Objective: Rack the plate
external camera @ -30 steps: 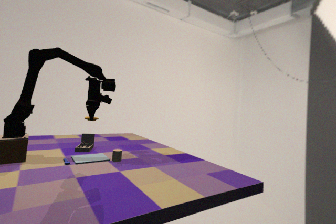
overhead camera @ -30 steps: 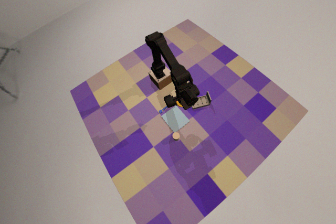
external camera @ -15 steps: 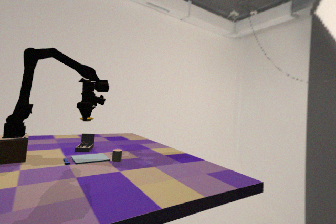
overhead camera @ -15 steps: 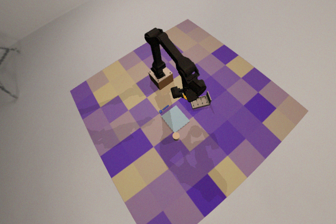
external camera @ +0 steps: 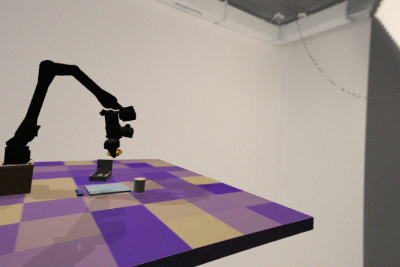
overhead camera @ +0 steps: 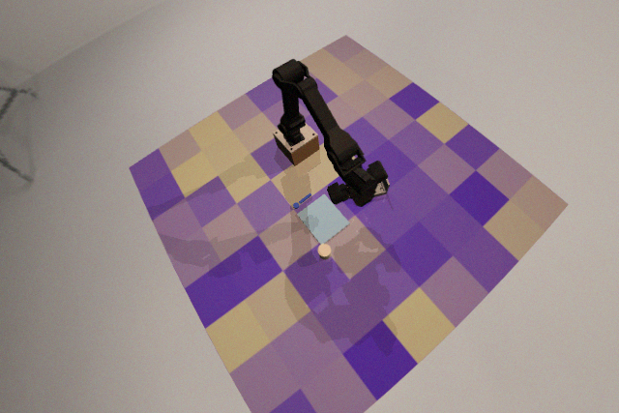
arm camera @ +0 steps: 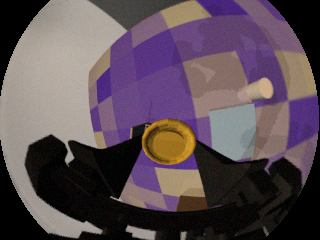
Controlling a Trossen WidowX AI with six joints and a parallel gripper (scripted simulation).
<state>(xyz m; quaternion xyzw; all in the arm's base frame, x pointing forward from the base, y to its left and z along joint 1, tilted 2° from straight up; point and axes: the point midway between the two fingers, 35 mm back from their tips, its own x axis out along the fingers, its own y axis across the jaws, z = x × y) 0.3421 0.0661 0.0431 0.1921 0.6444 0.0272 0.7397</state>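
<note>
Right now my gripper tip is 40 mm past the grey dish rack, 60 mm to the right of it and 100 mm above it. From my gripper tip the other things lie so: orange plate 10 mm above; blue spoon 140 mm behind, 180 mm to the right, 120 mm below.
</note>
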